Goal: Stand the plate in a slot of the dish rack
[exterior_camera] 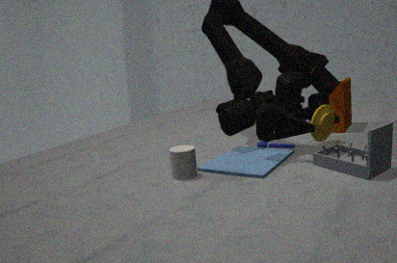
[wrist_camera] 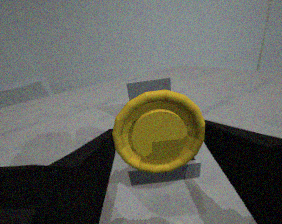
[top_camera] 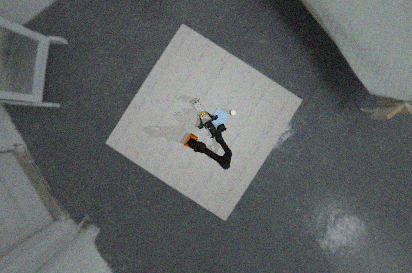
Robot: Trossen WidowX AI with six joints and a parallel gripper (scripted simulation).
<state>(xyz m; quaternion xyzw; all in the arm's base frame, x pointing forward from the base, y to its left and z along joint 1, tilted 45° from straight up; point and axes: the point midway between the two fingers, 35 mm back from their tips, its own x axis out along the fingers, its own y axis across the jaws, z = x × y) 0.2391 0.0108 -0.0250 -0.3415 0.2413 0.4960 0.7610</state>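
The grey dish rack lies 3 cm ahead of my gripper tip, 6 cm to the left of it and 4 cm below it. From my gripper tip the other things lie so: light blue mat 5 cm ahead, 14 cm to the right, 6 cm below; then yellow plate 1 cm to the right; then blue spoon 5 cm behind, 14 cm to the right, 6 cm below.
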